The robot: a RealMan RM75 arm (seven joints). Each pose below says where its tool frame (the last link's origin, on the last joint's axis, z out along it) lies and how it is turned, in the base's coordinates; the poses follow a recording.
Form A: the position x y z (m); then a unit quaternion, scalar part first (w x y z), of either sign.
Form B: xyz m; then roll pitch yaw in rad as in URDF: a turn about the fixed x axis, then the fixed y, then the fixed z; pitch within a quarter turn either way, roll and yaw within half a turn. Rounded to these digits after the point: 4 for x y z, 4 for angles.
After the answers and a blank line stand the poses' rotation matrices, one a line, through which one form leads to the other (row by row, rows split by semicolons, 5 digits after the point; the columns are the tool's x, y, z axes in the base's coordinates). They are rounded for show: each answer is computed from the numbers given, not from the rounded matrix.
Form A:
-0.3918 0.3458 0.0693 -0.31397 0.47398 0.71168 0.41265
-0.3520 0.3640 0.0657 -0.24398 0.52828 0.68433 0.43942
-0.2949 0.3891 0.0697 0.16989 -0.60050 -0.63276 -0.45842
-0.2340 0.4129 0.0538 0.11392 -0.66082 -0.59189 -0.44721
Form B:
-0.3918 0.3458 0.0693 2.5818 -0.9937 2.2758
-0.3520 0.3640 0.0657 2.5345 -0.9243 2.1363
-0.2949 0.3891 0.0697 2.5172 -0.8719 1.9216
-0.2340 0.4129 0.0538 2.5583 -0.8124 1.7177

-0.35353 0.93376 -0.05572; 0.41552 0.21013 0.88498; 0.83807 0.28972 -0.46229
-0.32279 0.93745 0.13035; 0.50861 0.05566 0.85919; 0.79820 0.34364 -0.49477
-0.22107 0.91571 0.33556; 0.60418 -0.14150 0.78418; 0.76556 0.37610 -0.52198
-0.10067 0.88417 0.45620; 0.68038 -0.27337 0.67997; 0.72591 0.37884 -0.57405

